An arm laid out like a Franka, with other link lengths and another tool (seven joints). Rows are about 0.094 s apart.
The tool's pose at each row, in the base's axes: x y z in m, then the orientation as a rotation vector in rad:
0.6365, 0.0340, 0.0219, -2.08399, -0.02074, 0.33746
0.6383, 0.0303, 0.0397, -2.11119, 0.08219, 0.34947
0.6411, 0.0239, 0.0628, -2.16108, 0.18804, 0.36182
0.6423, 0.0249, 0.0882, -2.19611, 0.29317, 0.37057
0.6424, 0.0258, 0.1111, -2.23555, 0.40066, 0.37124
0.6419, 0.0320, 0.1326, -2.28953, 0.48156, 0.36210
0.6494, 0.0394, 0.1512, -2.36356, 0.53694, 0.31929
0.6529, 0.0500, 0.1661, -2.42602, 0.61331, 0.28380
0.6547, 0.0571, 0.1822, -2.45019, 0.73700, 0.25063
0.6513, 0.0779, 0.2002, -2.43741, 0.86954, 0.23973
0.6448, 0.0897, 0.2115, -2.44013, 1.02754, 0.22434
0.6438, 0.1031, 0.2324, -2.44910, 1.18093, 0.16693
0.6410, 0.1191, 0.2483, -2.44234, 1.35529, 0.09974
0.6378, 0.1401, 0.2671, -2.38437, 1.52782, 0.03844
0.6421, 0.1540, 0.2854, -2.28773, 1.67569, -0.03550
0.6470, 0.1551, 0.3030, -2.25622, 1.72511, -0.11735
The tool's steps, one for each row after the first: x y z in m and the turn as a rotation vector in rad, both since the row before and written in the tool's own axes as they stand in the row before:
-0.0029, -0.0134, -0.0120, -0.01698, 0.03604, 0.08041
-0.0043, -0.0160, -0.0175, -0.04224, 0.03963, 0.08344
-0.0071, -0.0205, -0.0132, -0.03039, 0.03885, 0.07989
-0.0083, -0.0172, -0.0126, -0.03620, 0.04583, 0.07770
-0.0099, -0.0182, -0.0086, -0.05054, 0.04623, 0.05379
-0.0024, -0.0197, -0.0080, -0.06228, 0.06479, 0.02338
-0.0054, -0.0173, -0.0041, -0.05634, 0.06191, 0.04070
-0.0064, -0.0141, -0.0085, -0.02889, 0.06283, 0.07749
-0.0181, -0.0208, -0.0030, -0.00709, 0.04055, 0.09240
-0.0151, -0.0084, -0.0032, -0.03055, 0.05697, 0.10504
-0.0160, -0.0150, -0.0117, -0.02791, 0.08519, 0.09065
-0.0178, -0.0117, -0.0080, -0.02599, 0.09315, 0.10410
-0.0230, -0.0124, -0.0110, 0.00307, 0.07206, 0.11682
-0.0138, -0.0136, -0.0131, 0.03635, 0.05976, 0.11383
-0.0023, -0.0094, -0.0156, 0.03142, 0.05440, 0.03148

